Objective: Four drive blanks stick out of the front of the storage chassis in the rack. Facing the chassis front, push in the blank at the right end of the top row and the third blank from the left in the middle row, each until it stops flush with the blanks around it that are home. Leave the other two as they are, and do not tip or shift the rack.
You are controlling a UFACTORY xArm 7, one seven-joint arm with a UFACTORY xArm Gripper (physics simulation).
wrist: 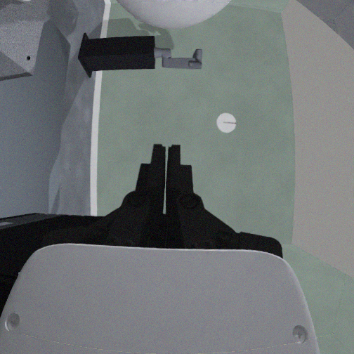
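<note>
My gripper (166,162) is shut and empty, its two black fingertips side by side in the middle of the wrist view, over the green surface. A dark mass (22,242) with a straight upper edge shows at the lower left, beside and partly behind the gripper body. It may be part of the rack, but I cannot tell. The chassis front and the four drive blanks cannot be made out in this view, so how far each blank sticks out is hidden.
A black block (120,52) with a grey crank-shaped piece (182,62) is at the upper left. A white disc (226,122) lies on the green surface (250,190). A white strip (95,135) runs along its left edge. A pale rounded body (175,11) is at the top.
</note>
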